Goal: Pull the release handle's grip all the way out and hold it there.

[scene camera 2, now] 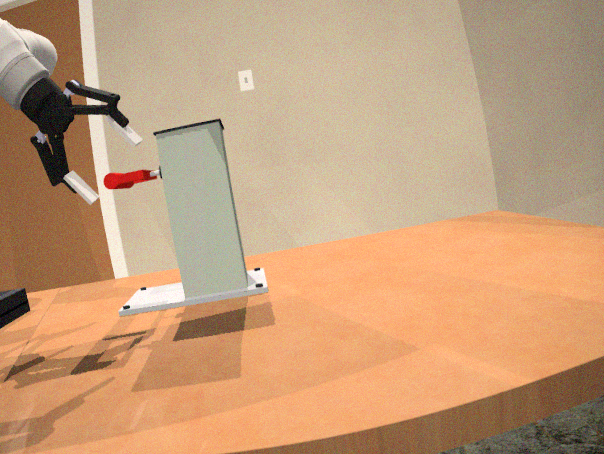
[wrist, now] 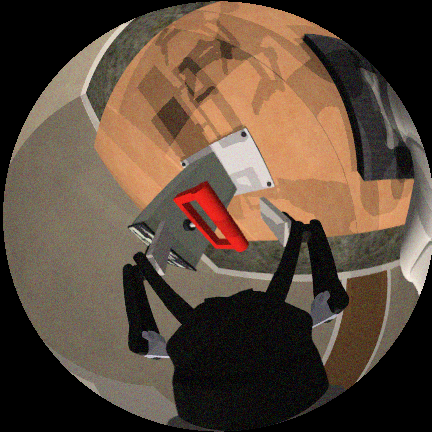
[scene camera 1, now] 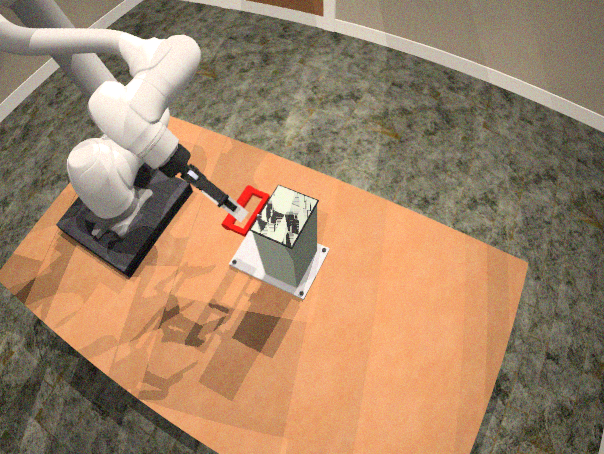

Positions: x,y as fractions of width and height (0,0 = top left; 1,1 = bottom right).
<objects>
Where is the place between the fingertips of my gripper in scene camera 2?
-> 0.19,0.38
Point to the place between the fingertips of my gripper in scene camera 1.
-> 0.39,0.46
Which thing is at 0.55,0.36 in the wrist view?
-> A white base plate.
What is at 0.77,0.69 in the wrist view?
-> My gripper.
</objects>
